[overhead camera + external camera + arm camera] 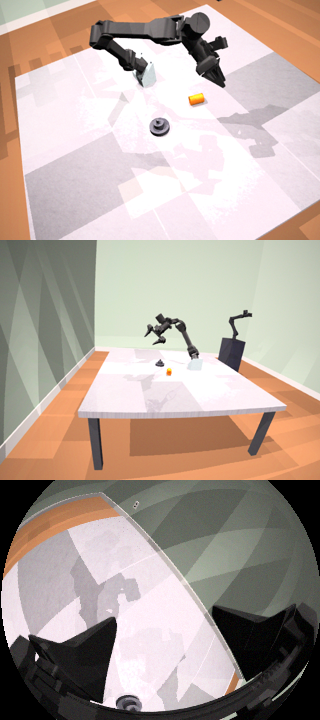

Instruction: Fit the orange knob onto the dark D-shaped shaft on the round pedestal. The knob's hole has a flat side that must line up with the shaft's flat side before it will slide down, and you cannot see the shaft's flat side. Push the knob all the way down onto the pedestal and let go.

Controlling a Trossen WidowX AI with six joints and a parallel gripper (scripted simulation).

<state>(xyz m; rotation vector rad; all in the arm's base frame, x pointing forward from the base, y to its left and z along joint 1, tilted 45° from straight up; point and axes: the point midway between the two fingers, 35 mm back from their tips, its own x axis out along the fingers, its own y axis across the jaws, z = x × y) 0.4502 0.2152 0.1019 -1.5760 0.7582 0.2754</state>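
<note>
Right now my gripper tip is 190 mm past the orange knob, 20 mm to the right of it and 250 mm above it. From my gripper tip the other things lie so: dark pedestal (160 mm behind, 180 mm to the right, 240 mm below).
</note>
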